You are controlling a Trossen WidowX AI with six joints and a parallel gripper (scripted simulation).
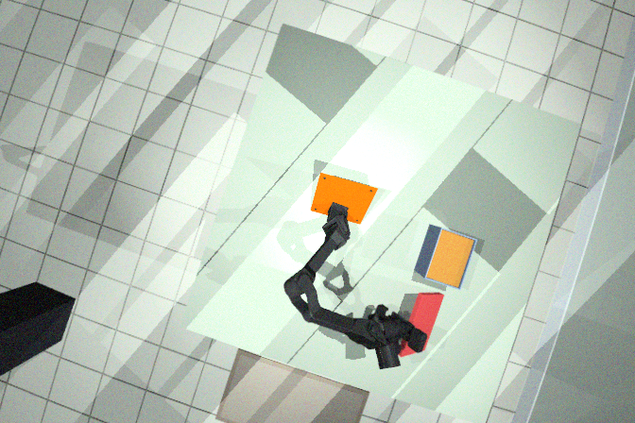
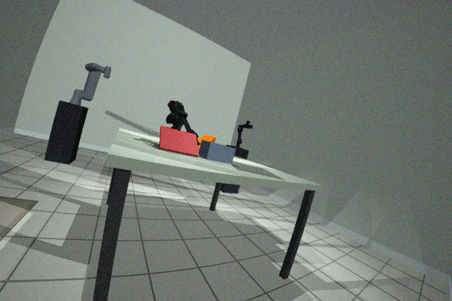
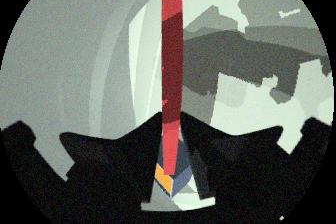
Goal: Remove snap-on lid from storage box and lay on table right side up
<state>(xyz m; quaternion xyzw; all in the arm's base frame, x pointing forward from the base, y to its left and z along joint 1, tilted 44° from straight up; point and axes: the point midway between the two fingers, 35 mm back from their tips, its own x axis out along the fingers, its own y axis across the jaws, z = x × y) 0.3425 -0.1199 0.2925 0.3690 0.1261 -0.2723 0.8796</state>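
Right now my gripper tip is 70 mm short of the red lid and 50 mm above it. The rest, counted from my gripper tip: grey-blue storage box: 270 mm to the left, 60 mm below, 60 mm ahead.
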